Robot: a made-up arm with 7 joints. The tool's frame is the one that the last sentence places. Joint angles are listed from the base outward.
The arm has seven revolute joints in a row. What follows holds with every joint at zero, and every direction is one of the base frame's.
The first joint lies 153 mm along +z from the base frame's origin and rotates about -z.
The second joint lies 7 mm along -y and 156 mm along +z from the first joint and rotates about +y.
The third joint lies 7 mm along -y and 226 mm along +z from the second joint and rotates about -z.
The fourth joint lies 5 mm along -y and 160 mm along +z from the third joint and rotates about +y.
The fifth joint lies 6 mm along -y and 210 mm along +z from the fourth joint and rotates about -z.
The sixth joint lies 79 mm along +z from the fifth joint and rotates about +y.
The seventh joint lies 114 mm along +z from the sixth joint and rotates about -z.
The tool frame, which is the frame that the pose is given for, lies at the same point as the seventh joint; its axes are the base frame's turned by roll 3.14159, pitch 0 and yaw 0 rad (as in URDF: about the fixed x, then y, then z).
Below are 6 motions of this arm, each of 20 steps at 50 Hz.
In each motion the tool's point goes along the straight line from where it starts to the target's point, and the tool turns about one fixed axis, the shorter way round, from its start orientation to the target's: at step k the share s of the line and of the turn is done. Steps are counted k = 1, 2, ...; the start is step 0. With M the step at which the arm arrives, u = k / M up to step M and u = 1 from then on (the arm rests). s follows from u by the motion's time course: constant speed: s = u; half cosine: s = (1 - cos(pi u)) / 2; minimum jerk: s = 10 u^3 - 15 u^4 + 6 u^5.
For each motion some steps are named. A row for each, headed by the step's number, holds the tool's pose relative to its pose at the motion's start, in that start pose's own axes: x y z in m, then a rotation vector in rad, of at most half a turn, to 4 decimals.
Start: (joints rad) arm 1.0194 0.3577 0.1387 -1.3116 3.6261 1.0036 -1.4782
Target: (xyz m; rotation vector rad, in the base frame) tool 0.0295 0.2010 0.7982 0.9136 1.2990 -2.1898
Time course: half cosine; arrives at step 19
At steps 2, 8, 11, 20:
2: -0.0017 0.0009 0.0000 0.0062 0.0068 0.0082
8: -0.0237 0.0127 -0.0004 0.0863 0.0942 0.1137
11: -0.0391 0.0210 -0.0007 0.1425 0.1555 0.1877
20: -0.0627 0.0336 -0.0011 0.2289 0.2496 0.3014

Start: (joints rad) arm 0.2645 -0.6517 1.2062 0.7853 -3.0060 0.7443 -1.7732
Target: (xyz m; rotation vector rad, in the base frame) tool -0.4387 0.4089 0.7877 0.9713 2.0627 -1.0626
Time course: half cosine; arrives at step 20
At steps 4, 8, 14, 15, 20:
4: -0.0038 0.0505 0.0026 0.0886 -0.0044 0.0722
8: -0.0136 0.1828 0.0094 0.3205 -0.0158 0.2611
14: -0.0313 0.4201 0.0216 0.7364 -0.0364 0.6000
15: -0.0337 0.4516 0.0232 0.7918 -0.0391 0.6451
20: -0.0394 0.5291 0.0272 0.9276 -0.0458 0.7557

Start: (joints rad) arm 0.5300 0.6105 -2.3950 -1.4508 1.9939 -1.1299 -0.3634
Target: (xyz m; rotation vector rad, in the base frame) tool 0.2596 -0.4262 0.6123 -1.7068 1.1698 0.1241
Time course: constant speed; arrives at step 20
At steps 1, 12, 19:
1: -0.0001 -0.0029 0.0020 0.0010 -0.0016 0.0150
12: -0.0017 -0.0344 0.0244 0.0123 -0.0189 0.1799
19: -0.0028 -0.0544 0.0387 0.0195 -0.0299 0.2849

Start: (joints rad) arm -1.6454 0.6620 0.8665 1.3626 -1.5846 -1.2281 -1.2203
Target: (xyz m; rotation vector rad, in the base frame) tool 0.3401 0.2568 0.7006 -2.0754 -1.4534 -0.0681
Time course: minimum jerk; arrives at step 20
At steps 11, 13, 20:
11: -0.0169 -0.0816 -0.0644 -0.4852 0.0161 0.3349
13: -0.0218 -0.1052 -0.0831 -0.6257 0.0208 0.4319
20: -0.0285 -0.1376 -0.1087 -0.8181 0.0271 0.5647

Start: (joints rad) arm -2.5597 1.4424 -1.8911 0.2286 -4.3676 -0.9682 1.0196
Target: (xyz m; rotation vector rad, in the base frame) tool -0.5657 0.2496 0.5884 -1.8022 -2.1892 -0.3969
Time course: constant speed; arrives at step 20
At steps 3, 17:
3: -0.0149 0.0102 -0.0064 0.0512 0.0828 0.0075
17: -0.0846 0.0576 -0.0361 0.2900 0.4689 0.0428

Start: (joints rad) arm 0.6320 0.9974 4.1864 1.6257 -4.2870 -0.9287 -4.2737
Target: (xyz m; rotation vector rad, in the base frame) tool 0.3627 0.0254 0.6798 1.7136 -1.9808 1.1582
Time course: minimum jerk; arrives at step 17
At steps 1, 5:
1: 0.0001 -0.0001 0.0002 -0.0006 0.0002 0.0005
5: 0.0094 -0.0053 0.0178 -0.0480 0.0132 0.0397

